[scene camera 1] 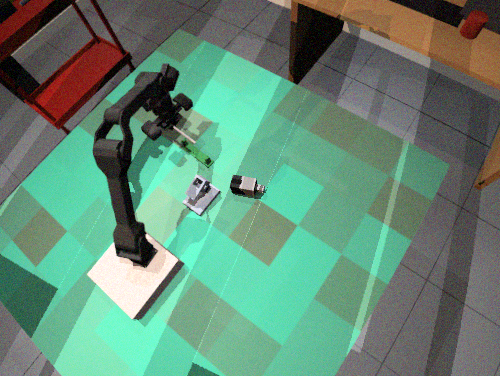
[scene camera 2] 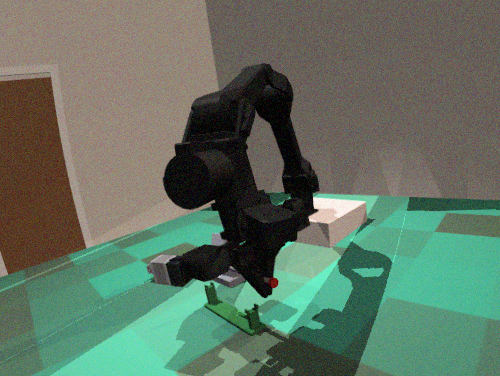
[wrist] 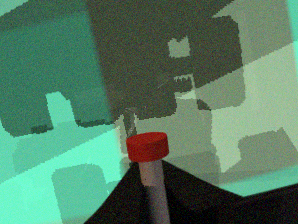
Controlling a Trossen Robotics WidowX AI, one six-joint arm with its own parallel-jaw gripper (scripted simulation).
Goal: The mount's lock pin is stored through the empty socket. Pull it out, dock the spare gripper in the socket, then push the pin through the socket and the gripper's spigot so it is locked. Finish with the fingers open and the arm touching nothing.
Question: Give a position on a green pin rest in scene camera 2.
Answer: At 250, 324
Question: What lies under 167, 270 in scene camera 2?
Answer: A spare gripper.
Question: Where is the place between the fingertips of my gripper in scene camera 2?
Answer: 266, 296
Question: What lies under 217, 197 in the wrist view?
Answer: My gripper.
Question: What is my gripper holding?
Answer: A lock pin.
